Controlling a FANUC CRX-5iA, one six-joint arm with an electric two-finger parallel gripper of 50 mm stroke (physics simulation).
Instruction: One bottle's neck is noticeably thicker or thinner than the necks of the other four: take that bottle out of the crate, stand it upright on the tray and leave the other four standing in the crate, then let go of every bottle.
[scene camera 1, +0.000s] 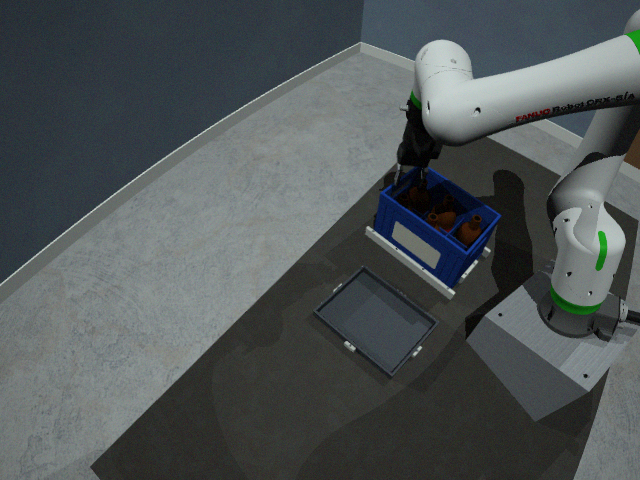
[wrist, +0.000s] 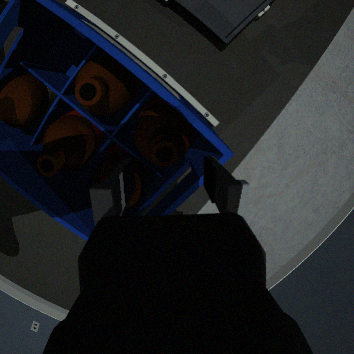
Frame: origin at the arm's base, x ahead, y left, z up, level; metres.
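Where they show: gripper, fingertip midpoint: (scene camera 1: 407, 183) (wrist: 168, 171); arm's base, link origin: (scene camera 1: 569, 313).
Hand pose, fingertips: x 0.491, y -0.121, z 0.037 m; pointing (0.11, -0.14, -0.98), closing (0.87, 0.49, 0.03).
Note:
Each offset is from my fingertips to the top centre of the thing. "spot": to the spot under its first point.
The blue crate @[spot: dx +0.032, dy +0.032, dz -0.094 m] (scene camera 1: 385, 211) (wrist: 221, 149) holds five brown bottles. One bottle @[dx -0.196, dy -0.050, dz -0.056 m] (scene camera 1: 469, 232) (wrist: 21, 102) stands at the end nearest the robot base. Two middle bottles @[dx -0.090, dy +0.014, dz -0.056 m] (scene camera 1: 433, 219) @[dx -0.106, dy -0.077, dz -0.056 m] (scene camera 1: 445, 208) (wrist: 107, 92) (wrist: 72, 137) are beside the dividers; one leans. At the far end are a tray-side bottle @[dx +0.002, dy -0.009, dz -0.056 m] (scene camera 1: 404, 200) (wrist: 162, 142) and another bottle @[dx -0.020, dy -0.096, dz -0.056 m] (scene camera 1: 419, 196) (wrist: 134, 187), partly hidden by a finger. Shadow makes their necks hard to compare. My gripper (scene camera 1: 410, 179) (wrist: 168, 171) is open and empty over the crate's far end. The grey tray (scene camera 1: 377, 320) (wrist: 225, 20) holds no bottle.
A white rail @[dx -0.074, dy +0.065, dz -0.189 m] (scene camera 1: 410, 263) (wrist: 141, 56) runs along the crate's tray-facing side. Small white blocks @[spot: dx -0.055, dy +0.364, dz -0.205 m] (scene camera 1: 349, 346) sit at the tray's edges. The robot's grey pedestal (scene camera 1: 537, 361) stands to the right of the tray. Blue dividers @[dx -0.098, dy -0.031, dz -0.125 m] (wrist: 95, 122) separate the crate's compartments.

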